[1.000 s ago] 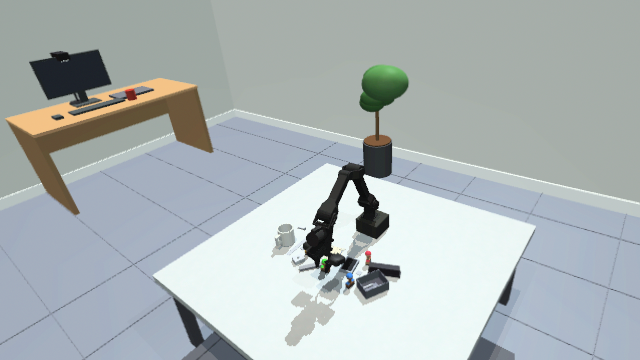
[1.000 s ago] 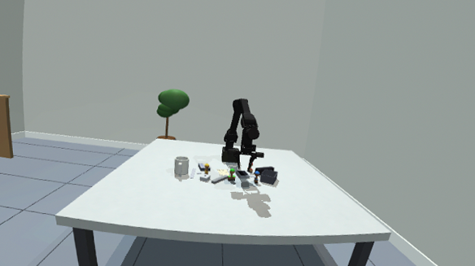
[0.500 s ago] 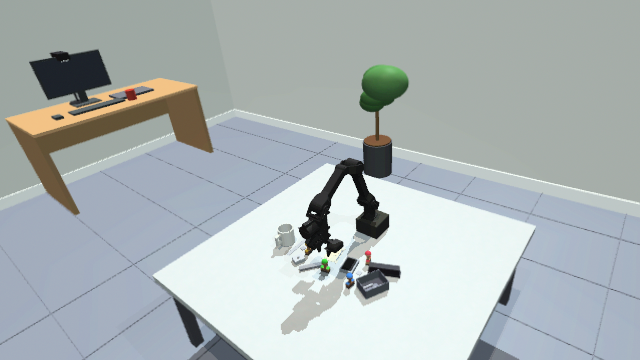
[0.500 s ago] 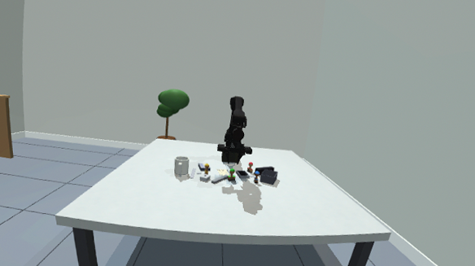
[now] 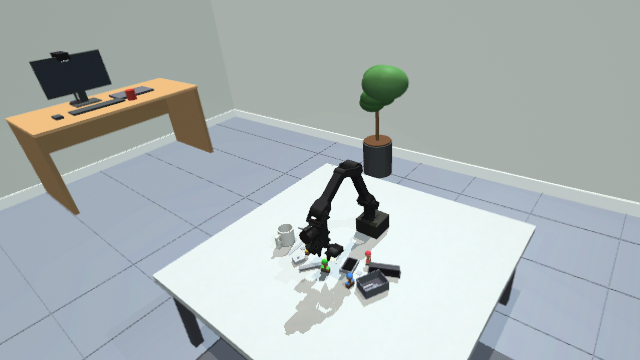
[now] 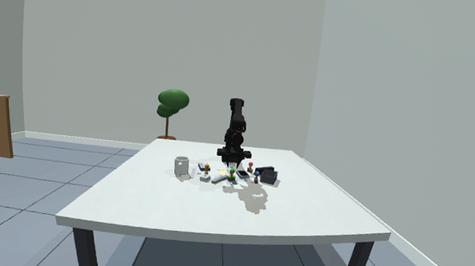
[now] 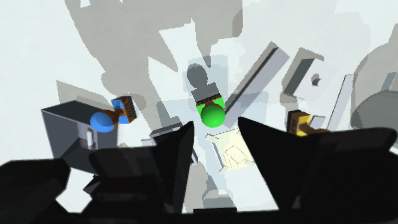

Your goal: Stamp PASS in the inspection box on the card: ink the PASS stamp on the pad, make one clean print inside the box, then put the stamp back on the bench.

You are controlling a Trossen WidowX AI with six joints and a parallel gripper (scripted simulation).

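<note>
Right now my gripper tip is 7 cm past the ink pad, 8 cm to the right of it and 7 cm above it. Also, from my gripper tip: grey bar 1 cm ahead, 6 cm to the right, 6 cm below; then card 11 cm behind, 2 cm to the right, 7 cm below; then blue-knobbed stamp 2 cm ahead, 14 cm to the left, 5 cm below.
</note>
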